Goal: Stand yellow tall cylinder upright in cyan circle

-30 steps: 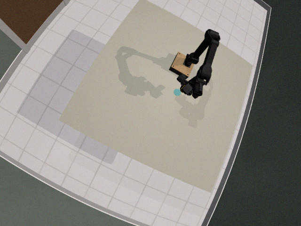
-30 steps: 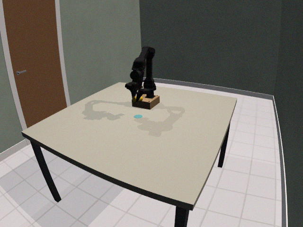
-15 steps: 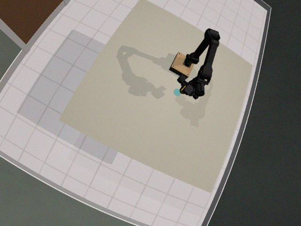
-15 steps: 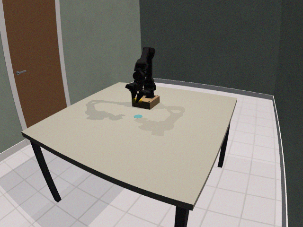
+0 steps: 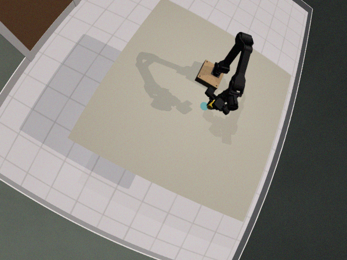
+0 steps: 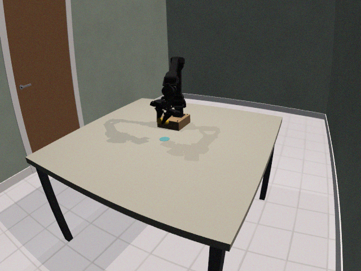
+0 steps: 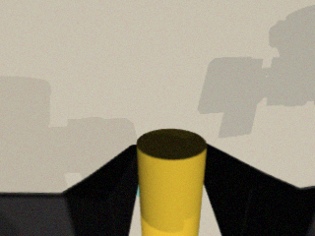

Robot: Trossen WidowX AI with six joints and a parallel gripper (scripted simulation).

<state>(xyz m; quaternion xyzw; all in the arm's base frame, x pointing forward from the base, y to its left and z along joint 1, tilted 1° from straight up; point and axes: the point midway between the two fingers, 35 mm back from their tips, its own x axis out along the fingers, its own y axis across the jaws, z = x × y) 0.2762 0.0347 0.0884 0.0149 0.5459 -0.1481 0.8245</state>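
Now: hand 30 mm past the cyan circle, 10 mm to the left of it and 150 mm above it. Round my hand: yellow tall cylinder 10 mm behind, 30 mm below.
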